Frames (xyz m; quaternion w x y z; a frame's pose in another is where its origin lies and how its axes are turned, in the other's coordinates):
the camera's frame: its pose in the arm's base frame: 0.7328 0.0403 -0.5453 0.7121 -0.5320 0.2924 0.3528
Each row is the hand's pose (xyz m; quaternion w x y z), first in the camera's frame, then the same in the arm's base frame.
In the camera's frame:
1: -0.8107 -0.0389 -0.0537 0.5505 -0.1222 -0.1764 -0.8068
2: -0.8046 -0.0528 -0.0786 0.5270 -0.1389 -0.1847 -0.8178
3: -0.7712 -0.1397 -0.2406 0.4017 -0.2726 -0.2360 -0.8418
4: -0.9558 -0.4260 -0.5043 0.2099 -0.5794 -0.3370 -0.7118
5: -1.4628 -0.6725 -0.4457 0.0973 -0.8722 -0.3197 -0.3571
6: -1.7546 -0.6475 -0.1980 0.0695 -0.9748 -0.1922 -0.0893
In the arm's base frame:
1: 0.2920 -0.1738 0.1039 0.6632 -0.5535 -0.4370 -0.2507
2: 0.3058 -0.1992 0.1002 0.6439 -0.5532 -0.4615 -0.2576
3: 0.3892 -0.3650 0.0790 0.5070 -0.5707 -0.5946 -0.2525
4: 0.5042 -0.7075 0.3137 0.1909 -0.6135 -0.7617 -0.0841
5: 0.4130 -0.7937 0.8664 0.1753 0.6645 0.6969 -0.2051
6: 0.2336 -0.6061 1.1488 0.3814 0.6894 0.5079 -0.3482

